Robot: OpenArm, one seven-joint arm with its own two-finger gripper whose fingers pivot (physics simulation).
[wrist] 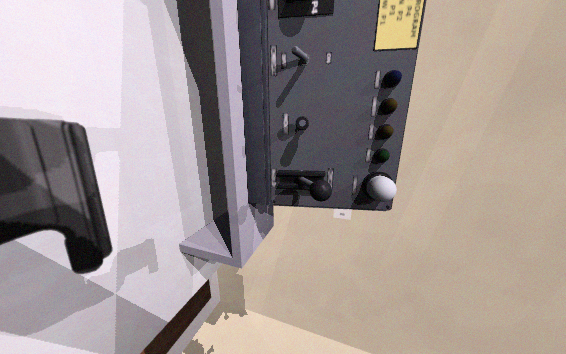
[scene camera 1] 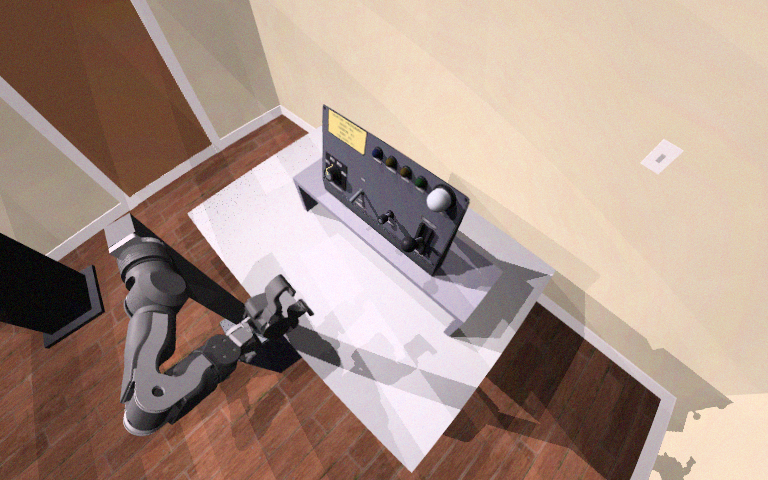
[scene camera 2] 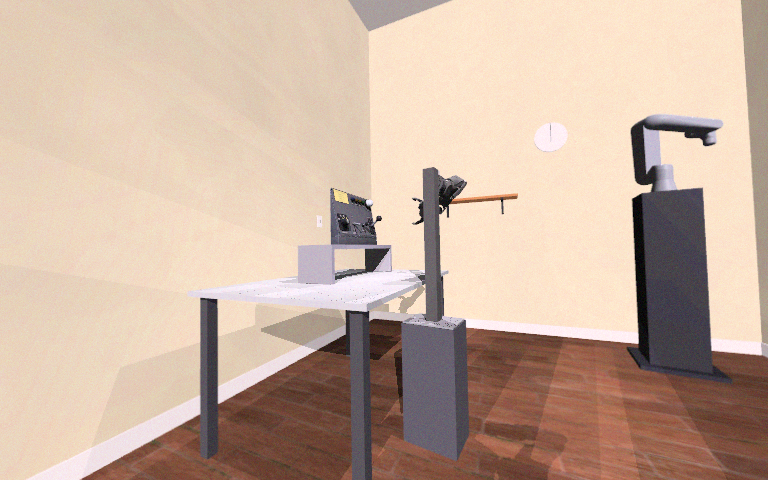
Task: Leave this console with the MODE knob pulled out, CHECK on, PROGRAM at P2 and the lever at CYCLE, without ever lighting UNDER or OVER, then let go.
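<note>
The console (scene camera 1: 373,189) (scene camera 2: 355,232) (wrist: 340,95) stands upright. Its lever ball (scene camera 1: 408,244) (scene camera 2: 378,218) (wrist: 320,190) leans toward the slot's right end in the wrist view. The small round knob (scene camera 1: 386,217) (wrist: 301,123) shows end-on in the wrist view; its depth cannot be told. The toggle (wrist: 300,54) tilts left in the wrist view. The PROGRAM dial (scene camera 1: 333,174) (scene camera 2: 343,221) is cut off in the wrist view, and its setting is unreadable. The blue, amber and green lamps look dark. My gripper (scene camera 1: 301,301) (scene camera 2: 415,211) is open and empty, well apart from the console; one finger shows in the wrist view.
The console stands on a grey riser (scene camera 1: 370,233) (scene camera 2: 316,263) (wrist: 231,125) on the white table (scene camera 1: 339,260) (scene camera 2: 271,288). A white dome (scene camera 1: 438,199) (wrist: 381,187) sticks out beside the green lamp (scene camera 1: 420,182) (wrist: 381,155). The arm's post (scene camera 2: 431,254) stands by the table's front edge.
</note>
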